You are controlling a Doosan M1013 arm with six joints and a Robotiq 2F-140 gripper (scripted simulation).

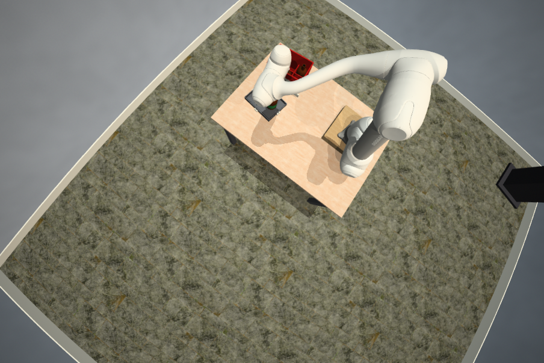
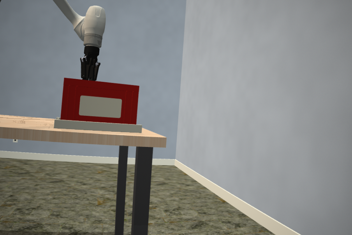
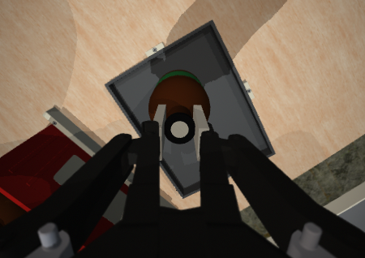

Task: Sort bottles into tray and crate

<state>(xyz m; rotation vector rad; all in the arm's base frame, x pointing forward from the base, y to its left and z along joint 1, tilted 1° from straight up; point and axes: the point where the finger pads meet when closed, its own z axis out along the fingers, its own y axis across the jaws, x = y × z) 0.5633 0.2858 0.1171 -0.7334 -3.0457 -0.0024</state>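
The red crate is 260 mm to the right of my hand, 110 mm ahead of it and 100 mm below it. From my hand the other things lie so: dark grey tray (170 mm below, 60 mm ahead).
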